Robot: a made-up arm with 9 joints. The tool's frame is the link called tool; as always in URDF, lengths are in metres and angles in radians. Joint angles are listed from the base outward.
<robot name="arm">
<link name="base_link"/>
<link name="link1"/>
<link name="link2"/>
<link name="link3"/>
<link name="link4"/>
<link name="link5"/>
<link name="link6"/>
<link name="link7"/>
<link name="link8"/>
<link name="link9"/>
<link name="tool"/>
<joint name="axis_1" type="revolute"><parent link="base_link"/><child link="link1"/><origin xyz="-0.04 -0.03 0.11" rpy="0 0 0"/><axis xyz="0.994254 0.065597 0.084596"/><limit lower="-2.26" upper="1.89"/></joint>
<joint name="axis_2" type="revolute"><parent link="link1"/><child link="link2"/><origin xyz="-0.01 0.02 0.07" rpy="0 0 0"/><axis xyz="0.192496 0.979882 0.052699"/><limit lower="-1.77" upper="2.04"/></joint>
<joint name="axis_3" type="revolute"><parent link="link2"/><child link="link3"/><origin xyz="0 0 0.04" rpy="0 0 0"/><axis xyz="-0.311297 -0.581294 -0.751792"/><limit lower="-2.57" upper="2.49"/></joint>
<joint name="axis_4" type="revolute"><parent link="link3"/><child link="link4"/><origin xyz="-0.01 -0.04 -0.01" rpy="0 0 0"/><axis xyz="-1 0 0"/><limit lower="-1.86" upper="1.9"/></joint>
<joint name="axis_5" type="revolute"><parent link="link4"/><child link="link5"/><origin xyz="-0.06 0.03 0" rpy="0 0 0"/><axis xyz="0.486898 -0.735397 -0.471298"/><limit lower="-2.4" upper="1.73"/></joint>
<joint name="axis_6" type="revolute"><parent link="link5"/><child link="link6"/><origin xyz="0.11 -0.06 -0.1" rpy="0 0 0"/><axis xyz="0.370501 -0.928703 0.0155"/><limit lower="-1.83" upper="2.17"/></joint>
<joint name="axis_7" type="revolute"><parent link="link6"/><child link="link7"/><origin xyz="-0.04 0.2 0.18" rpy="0 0 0"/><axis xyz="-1 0 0"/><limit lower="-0.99" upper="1.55"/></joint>
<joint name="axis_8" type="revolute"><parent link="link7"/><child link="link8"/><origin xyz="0.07 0.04 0.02" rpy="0 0 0"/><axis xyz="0.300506 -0.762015 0.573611"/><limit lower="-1.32" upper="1.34"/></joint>
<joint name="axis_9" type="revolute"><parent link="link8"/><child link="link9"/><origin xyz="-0.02 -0.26 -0.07" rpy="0 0 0"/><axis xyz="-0.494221 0.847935 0.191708"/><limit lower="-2.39" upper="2.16"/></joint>
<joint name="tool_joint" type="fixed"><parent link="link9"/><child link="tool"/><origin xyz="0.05 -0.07 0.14" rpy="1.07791 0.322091 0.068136"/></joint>
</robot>
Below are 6 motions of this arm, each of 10 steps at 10 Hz.
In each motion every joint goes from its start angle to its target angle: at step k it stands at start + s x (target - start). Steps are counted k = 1, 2, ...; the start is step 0. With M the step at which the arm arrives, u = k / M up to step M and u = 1 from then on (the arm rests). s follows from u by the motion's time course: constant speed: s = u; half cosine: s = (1 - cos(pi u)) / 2; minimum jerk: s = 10 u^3 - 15 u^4 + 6 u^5.
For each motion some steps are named. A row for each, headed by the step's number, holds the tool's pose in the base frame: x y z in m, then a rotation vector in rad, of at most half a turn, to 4 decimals.
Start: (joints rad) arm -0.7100 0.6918 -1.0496 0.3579 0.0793 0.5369 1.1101 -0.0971 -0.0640
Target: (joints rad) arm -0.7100 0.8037 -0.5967 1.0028 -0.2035 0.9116 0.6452 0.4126 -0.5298
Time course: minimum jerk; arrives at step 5
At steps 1, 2, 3, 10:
1: 0.2123 0.1082 0.4699 0.0134 0.8475 0.1042
2: 0.1763 0.1100 0.4759 0.1423 0.7734 0.3520
3: 0.1500 0.1104 0.4604 0.3193 0.7540 0.6943
10: 0.1497 0.1133 0.4264 0.4896 0.8209 0.9527

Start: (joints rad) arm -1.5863 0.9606 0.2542 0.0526 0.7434 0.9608 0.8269 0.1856 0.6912
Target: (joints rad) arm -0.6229 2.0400 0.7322 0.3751 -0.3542 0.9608 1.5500 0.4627 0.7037
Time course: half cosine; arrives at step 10
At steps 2, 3, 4, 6, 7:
2: -0.1054 0.3957 0.2203 -1.0494 -0.6497 -0.8794
3: -0.0260 0.3955 0.2534 -1.1450 -0.4156 -0.9935
4: 0.0748 0.3706 0.2771 -1.2613 -0.0828 -1.0673
6: 0.2456 0.2672 0.2233 -1.4851 0.7174 -0.9091
7: 0.2752 0.2301 0.1551 -1.5626 1.0583 -0.6847

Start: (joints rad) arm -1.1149 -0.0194 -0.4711 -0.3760 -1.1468 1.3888 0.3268 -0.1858 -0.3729
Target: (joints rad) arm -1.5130 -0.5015 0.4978 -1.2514 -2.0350 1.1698 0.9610 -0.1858 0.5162
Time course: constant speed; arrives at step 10
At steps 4, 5, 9, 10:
4: -0.0554 0.1534 0.4543 -0.1247 0.4999 0.2522
5: -0.0737 0.1987 0.4301 -0.3263 0.4786 0.2532
9: -0.1837 0.3197 0.2652 -1.1571 0.2155 0.2620
10: -0.2170 0.3264 0.2108 -1.3610 0.0923 0.2656

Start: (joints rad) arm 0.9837 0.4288 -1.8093 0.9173 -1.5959 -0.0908 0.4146 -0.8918 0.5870
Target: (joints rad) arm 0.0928 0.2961 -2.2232 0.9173 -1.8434 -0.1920 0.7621 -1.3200 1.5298
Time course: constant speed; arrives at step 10
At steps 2, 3, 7, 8, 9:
2: -0.3354 -0.1006 0.2182 -1.0239 -0.6119 0.4559
3: -0.3349 -0.1031 0.2100 -1.0730 -0.7010 0.3434
7: -0.3178 -0.1295 0.2113 -1.1181 -1.0538 -0.0439
8: -0.3112 -0.1383 0.2207 -1.0940 -1.1317 -0.1219
9: -0.3039 -0.1471 0.2336 -1.0581 -1.2017 -0.1915

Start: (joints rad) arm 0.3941 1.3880 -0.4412 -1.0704 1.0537 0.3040 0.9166 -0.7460 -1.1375
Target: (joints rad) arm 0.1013 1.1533 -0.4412 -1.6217 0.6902 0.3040 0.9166 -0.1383 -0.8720
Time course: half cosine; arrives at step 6
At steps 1, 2, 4, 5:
1: 0.1247 -0.4872 0.3200 0.4870 0.7770 -2.0281
2: 0.0607 -0.4881 0.3265 0.6200 0.7222 -2.0897
4: -0.1140 -0.4515 0.3203 1.0284 0.5025 -2.1925
5: -0.1724 -0.4250 0.3064 1.1883 0.3957 -2.1983

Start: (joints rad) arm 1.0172 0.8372 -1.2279 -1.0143 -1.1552 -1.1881 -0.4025 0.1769 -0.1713
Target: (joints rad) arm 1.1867 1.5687 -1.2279 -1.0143 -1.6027 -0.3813 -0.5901 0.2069 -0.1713
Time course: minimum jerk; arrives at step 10
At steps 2, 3, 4, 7, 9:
2: -0.1721 -0.0936 0.3545 0.1455 -1.6569 -1.8455
3: -0.1606 -0.1097 0.3506 0.1403 -1.5716 -1.7629
4: -0.1438 -0.1317 0.3426 0.1464 -1.4501 -1.6338
7: -0.0894 -0.1925 0.3018 0.2687 -1.0710 -1.1496
9: -0.0735 -0.2069 0.2867 0.3301 -0.9659 -0.9952

